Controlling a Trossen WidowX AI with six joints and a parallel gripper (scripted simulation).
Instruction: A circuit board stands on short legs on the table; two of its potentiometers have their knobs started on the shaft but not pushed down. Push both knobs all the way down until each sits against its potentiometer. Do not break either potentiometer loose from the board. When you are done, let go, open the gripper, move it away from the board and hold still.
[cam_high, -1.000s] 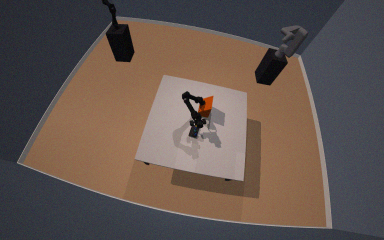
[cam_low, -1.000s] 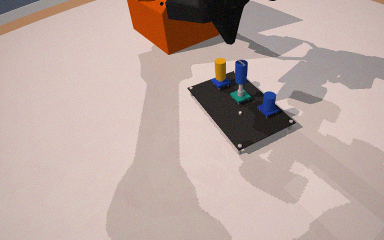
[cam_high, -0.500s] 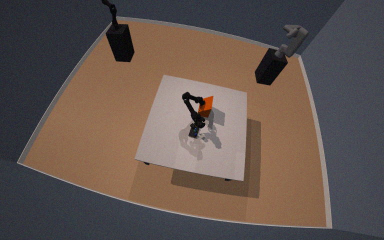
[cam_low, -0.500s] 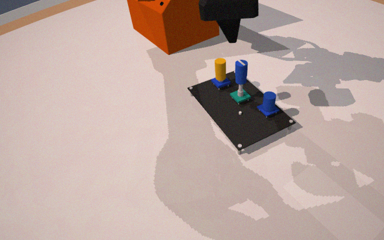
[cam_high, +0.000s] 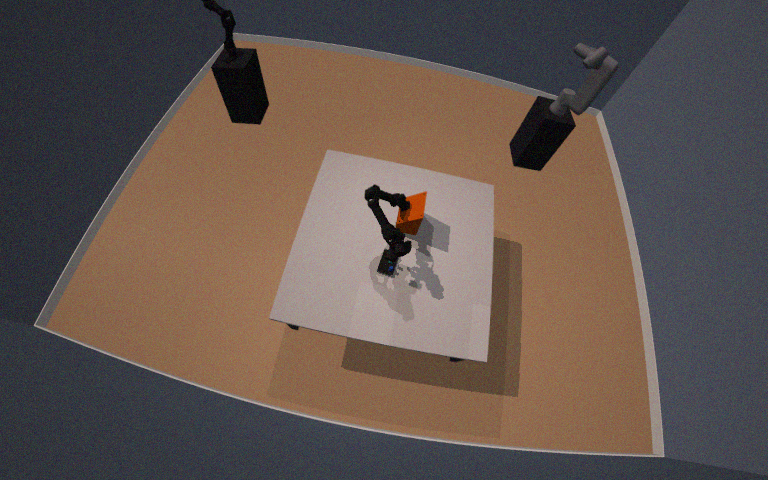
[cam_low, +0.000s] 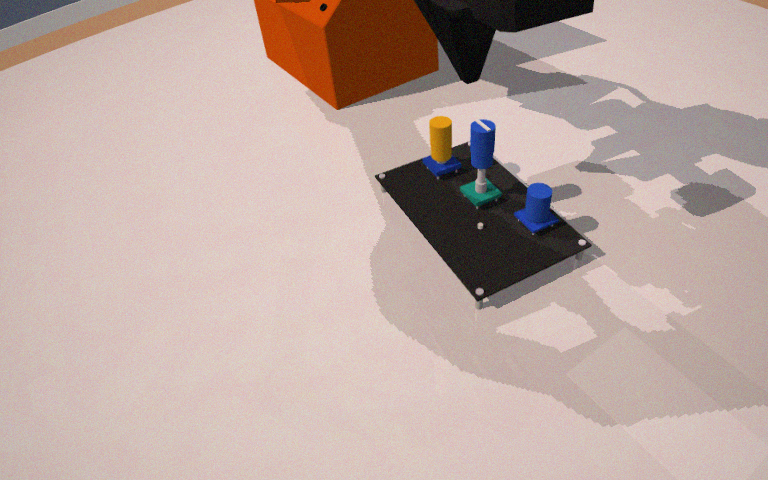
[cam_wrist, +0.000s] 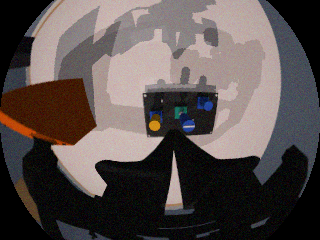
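The yellow knob lies 30 mm behind my gripper tip, 10 mm to the right of it and 60 mm below it.
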